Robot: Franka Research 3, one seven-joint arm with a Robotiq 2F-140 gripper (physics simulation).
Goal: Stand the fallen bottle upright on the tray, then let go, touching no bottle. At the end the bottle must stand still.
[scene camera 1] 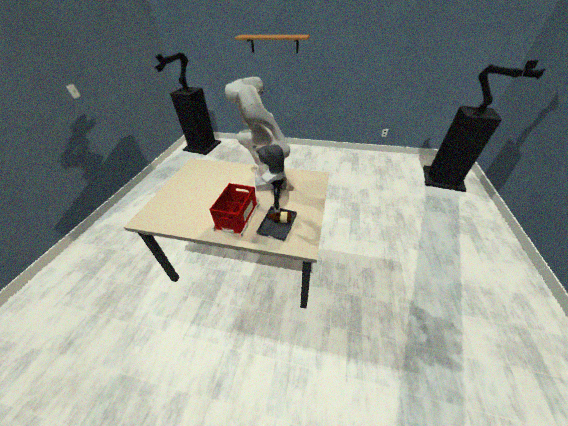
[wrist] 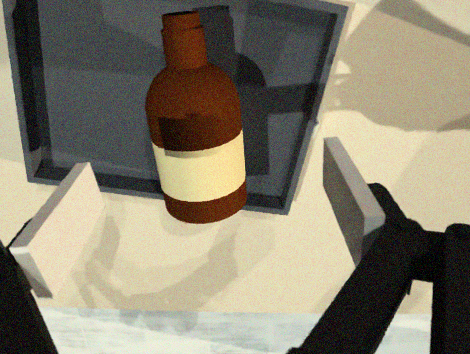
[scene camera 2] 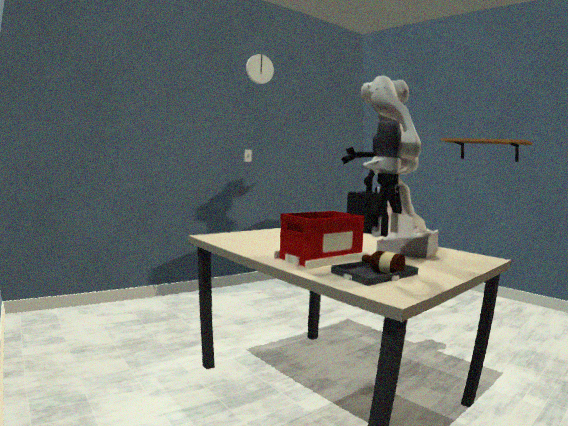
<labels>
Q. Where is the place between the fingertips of my gripper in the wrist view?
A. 207, 173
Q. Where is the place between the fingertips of my gripper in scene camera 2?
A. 385, 234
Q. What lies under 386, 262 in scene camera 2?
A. A brown bottle.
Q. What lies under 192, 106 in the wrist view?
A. A brown bottle.
</labels>
